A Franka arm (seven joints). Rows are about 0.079 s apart.
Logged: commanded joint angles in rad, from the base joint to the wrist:
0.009, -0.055, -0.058, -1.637, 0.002, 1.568, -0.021
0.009, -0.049, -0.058, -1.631, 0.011, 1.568, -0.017
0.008, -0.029, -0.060, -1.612, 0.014, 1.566, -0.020
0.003, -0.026, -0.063, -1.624, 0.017, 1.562, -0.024
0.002, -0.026, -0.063, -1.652, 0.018, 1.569, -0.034
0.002, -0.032, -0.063, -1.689, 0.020, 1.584, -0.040
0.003, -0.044, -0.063, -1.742, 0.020, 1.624, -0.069
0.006, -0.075, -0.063, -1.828, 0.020, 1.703, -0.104
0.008, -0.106, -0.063, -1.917, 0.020, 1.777, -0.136
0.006, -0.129, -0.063, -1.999, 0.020, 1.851, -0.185
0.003, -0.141, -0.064, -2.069, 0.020, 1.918, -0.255
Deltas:
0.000, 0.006, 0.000, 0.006, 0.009, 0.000, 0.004
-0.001, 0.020, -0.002, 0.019, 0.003, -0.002, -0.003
-0.005, 0.003, -0.003, -0.012, 0.003, -0.004, -0.004
-0.001, 0.000, 0.000, -0.028, 0.001, 0.007, -0.010
0.000, -0.006, 0.000, -0.037, 0.002, 0.015, -0.006
0.001, -0.012, 0.000, -0.053, 0.000, 0.040, -0.029
0.003, -0.031, 0.000, -0.086, 0.000, 0.079, -0.035
0.002, -0.031, 0.000, -0.089, 0.000, 0.074, -0.032
-0.002, -0.023, 0.000, -0.082, 0.000, 0.074, -0.049
-0.003, -0.012, -0.001, -0.070, 0.000, 0.067, -0.070

